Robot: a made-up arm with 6 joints.
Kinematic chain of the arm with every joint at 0, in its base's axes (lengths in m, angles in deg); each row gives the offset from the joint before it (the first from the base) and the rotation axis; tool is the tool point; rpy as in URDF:
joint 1: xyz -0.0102 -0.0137 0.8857 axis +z
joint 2: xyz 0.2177 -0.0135 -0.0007 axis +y
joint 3: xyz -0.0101 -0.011 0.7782 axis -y
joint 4: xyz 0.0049 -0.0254 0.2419 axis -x
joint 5: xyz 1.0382 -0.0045 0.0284 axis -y
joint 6: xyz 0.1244 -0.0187 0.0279 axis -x
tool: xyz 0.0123 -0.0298 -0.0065 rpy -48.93 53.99 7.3
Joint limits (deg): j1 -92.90..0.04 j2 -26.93..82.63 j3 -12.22..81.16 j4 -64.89..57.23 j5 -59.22..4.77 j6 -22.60..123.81
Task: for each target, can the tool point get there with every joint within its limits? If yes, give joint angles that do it. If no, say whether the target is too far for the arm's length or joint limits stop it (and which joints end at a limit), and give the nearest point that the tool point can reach.
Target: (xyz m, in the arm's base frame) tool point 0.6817 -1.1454 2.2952
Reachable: yes | joints -53.96 9.09 32.02 4.11 -41.05 6.78
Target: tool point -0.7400 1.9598 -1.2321
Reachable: no: too far | nearest point 1.0428 -0.0130 -0.1438 | short by 2.873 m
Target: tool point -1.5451 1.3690 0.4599
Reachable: no: joint limits stop it (at a limit: joint 2, joint 3, joint 5) | nearest point -0.6320 0.5464 2.5841 | short by 2.454 m
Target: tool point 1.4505 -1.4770 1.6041
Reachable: yes | joints -43.02 64.54 71.81 -29.26 -34.70 93.70
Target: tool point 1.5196 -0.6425 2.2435
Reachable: yes | joints -18.76 41.35 68.40 41.30 -32.25 14.52
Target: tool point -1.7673 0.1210 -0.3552
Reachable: no: joint limits stop it (at a limit: joint 1, joint 2, joint 3, joint 5) | nearest point -0.1944 -1.0862 -0.1407 | short by 1.994 m
